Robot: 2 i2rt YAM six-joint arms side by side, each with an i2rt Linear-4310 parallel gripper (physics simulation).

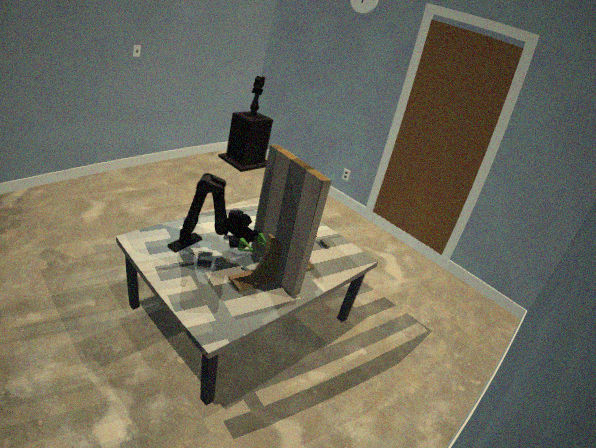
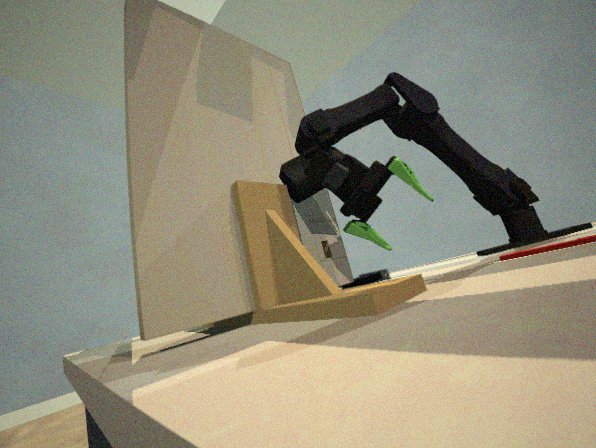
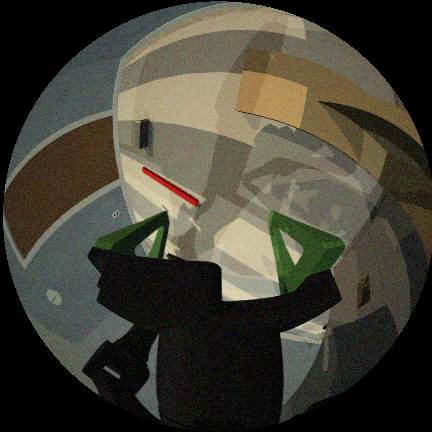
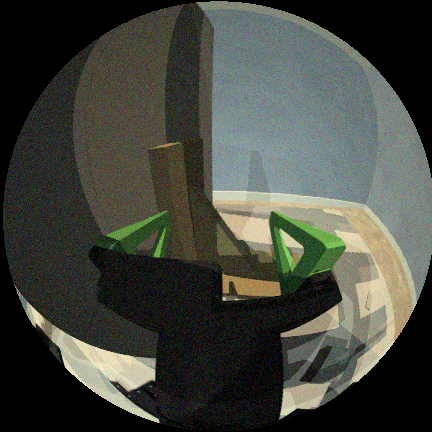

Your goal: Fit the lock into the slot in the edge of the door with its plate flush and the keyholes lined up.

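Pixels of known places: left gripper, fingertip midpoint: [image 2: 410,226] [image 3: 218,215]; right gripper, fingertip midpoint: [image 1: 259,247] [image 4: 219,216]; left arm's base at its link origin: [image 2: 530,243]; right arm's base at its link origin: [image 1: 185,242].
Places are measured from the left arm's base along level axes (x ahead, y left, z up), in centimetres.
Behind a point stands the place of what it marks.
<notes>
The upright grey door panel [image 1: 295,225] @[x 38.3, y -52.5, z 35.6 cm] [image 2: 185,225] @[x 43.0, y -49.9, z 15.3 cm] [image 4: 125,125] @[x 22.9, y -45.3, z 24.1 cm] stands in wooden supports [image 1: 245,281] @[x 24.3, y -62.7, z 1.8 cm] [image 2: 262,240] @[x 34.7, y -43.4, z 11.7 cm] [image 3: 275,100] @[x 35.9, y -28.3, z 1.8 cm] [image 4: 170,195] @[x 24.3, y -47.8, z 17.6 cm]. A small brown rectangular opening [image 2: 326,248] @[x 18.0, y -39.1, z 9.7 cm] [image 3: 363,291] shows low in the door, beyond the support. I cannot make out the lock for certain. My left gripper [image 2: 412,225] @[x 25.7, y -22.6, z 8.3 cm] [image 3: 218,215] @[x 25.7, y -22.6, z 8.3 cm] is open and empty, above the table on the opening's side of the door. My right gripper [image 1: 254,245] @[x 23.3, y -51.9, z 15.4 cm] [image 4: 219,216] @[x 23.3, y -51.9, z 15.4 cm] is open and empty, low beside the door and close to a support.
The table [image 1: 187,325] @[x 21.1, y -102.1, z 0.0 cm] [image 2: 350,395] @[x 57.9, y -26.8, z 0.0 cm] carries a small dark block [image 1: 324,243] @[x 39.8, y -3.3, z 1.7 cm] [image 3: 144,133] @[x 39.3, y -3.5, z 0.9 cm] that I cannot identify and a red bar [image 2: 550,248] @[x 26.5, y -7.6, z 0.3 cm] [image 3: 170,186] @[x 26.6, y -6.8, z 0.6 cm]. A low black object [image 2: 370,277] @[x 4.4, y -34.6, z 1.5 cm] shows behind the support base. A black pedestal [image 1: 250,137] stands on the floor behind the table.
</notes>
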